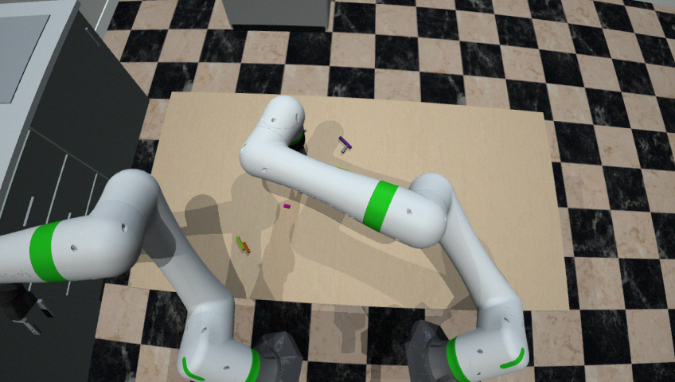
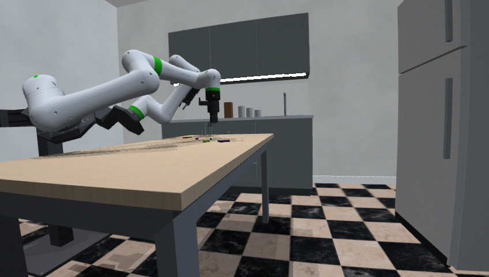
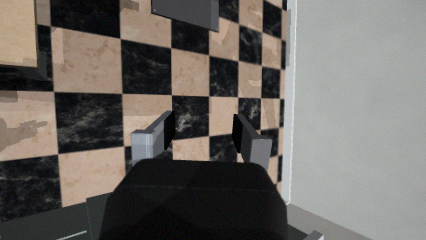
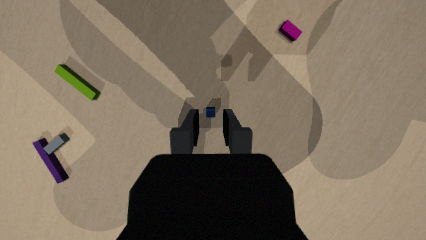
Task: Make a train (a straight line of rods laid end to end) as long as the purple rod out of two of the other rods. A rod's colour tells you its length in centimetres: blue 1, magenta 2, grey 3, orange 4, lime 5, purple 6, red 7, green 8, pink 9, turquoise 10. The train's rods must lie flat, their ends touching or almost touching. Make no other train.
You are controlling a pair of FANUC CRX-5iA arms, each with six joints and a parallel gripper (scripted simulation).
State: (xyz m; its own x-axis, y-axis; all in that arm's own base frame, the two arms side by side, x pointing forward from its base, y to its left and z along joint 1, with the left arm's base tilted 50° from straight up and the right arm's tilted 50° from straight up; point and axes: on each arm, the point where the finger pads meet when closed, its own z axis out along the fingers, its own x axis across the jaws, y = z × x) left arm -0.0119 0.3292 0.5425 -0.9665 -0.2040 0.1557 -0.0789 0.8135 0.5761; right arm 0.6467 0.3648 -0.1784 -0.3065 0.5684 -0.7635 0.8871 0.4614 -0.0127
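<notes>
Now: the blue rod 6 cm below my right hand. Also, from my right hand: magenta rod: 11 cm behind, 5 cm to the left, 6 cm below; then purple rod: 13 cm ahead, 17 cm to the right, 6 cm below; then grey rod: 10 cm ahead, 17 cm to the right, 6 cm below.
</notes>
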